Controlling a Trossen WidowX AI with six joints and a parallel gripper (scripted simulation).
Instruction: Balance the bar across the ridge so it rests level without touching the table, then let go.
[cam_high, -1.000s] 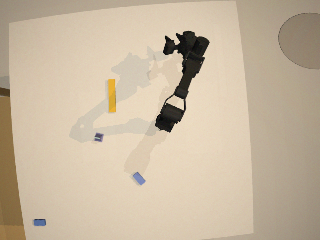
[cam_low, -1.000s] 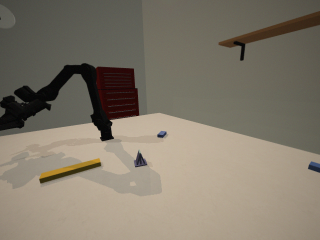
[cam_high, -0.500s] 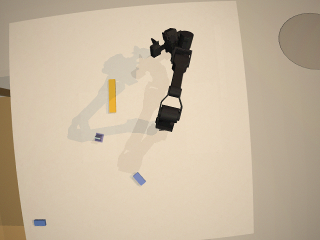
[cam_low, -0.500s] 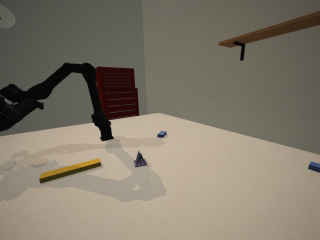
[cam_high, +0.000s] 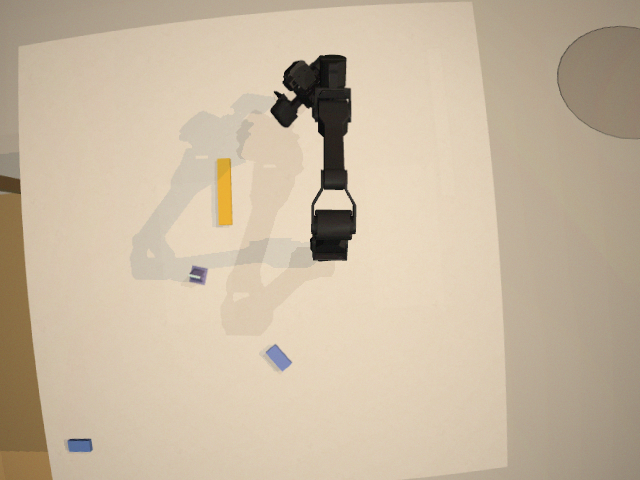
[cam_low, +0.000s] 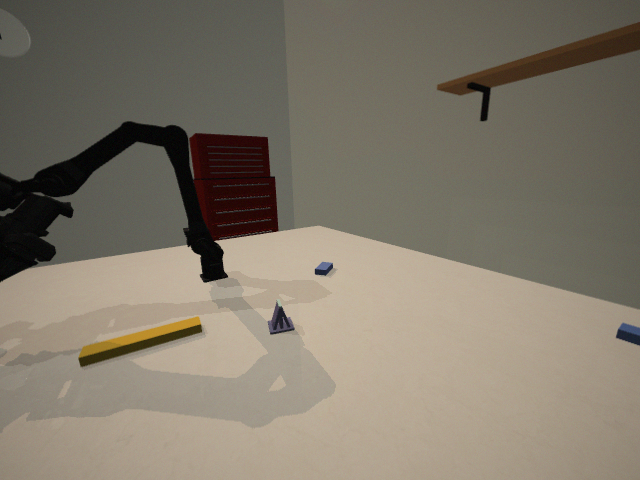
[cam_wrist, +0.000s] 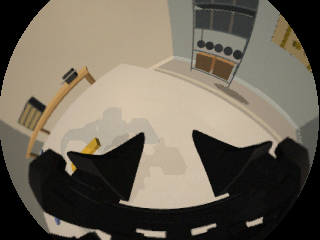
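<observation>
My gripper tip is now 18 cm short of the yellow bar, 25 cm to the right of it and 9 cm above it. Round my gripper tip: purple ridge: 27 cm ahead, 46 cm to the left, 7 cm below.
</observation>
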